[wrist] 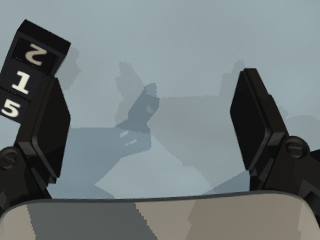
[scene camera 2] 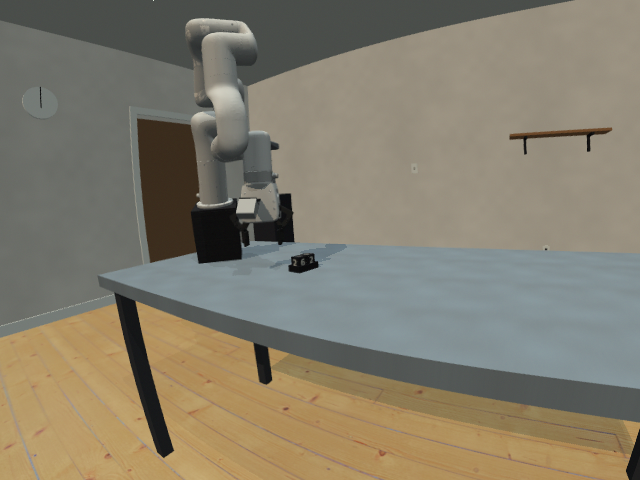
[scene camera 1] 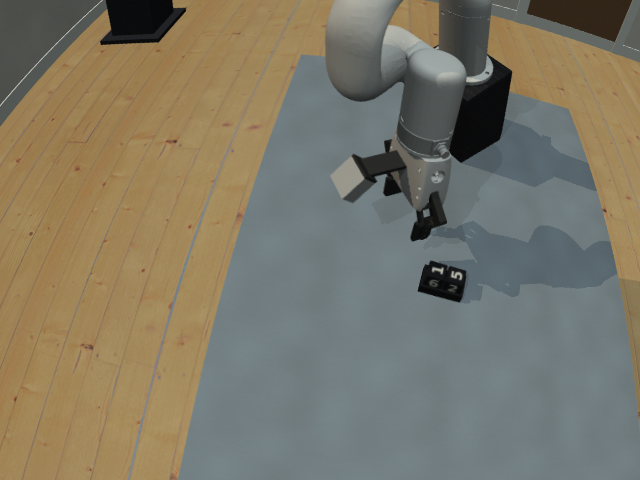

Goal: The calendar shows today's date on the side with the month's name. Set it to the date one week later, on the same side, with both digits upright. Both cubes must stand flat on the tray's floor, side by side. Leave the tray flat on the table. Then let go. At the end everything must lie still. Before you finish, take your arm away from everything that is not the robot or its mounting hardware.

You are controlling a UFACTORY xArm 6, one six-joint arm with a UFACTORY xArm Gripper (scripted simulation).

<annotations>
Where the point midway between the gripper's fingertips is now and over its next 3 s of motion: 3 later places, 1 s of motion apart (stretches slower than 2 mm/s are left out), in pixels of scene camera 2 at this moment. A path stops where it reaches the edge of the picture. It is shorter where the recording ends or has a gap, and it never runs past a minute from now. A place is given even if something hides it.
The gripper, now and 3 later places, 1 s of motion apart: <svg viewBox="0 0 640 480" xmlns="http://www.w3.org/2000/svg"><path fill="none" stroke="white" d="M263 245L262 233L261 222L274 224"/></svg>
</annotations>
